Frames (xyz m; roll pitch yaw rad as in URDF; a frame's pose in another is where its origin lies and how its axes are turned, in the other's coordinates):
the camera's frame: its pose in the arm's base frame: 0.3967 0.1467 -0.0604 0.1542 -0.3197 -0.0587
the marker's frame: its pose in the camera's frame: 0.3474 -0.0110 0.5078 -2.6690 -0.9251 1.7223
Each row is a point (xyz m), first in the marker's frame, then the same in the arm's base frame.
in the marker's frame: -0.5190 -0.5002 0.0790
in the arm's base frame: 0.2726 -0.3863 0.0210
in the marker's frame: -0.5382 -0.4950 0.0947
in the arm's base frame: 0.2781 -0.3816 -0.0033
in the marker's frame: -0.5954 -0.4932 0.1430
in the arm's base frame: 0.2819 -0.3733 -0.0776
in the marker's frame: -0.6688 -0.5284 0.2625
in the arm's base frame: 0.2337 -0.3384 -0.2094
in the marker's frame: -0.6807 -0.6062 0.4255
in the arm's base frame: 0.1125 -0.2624 -0.3202
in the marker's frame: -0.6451 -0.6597 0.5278
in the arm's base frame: 0.0179 -0.1960 -0.3553
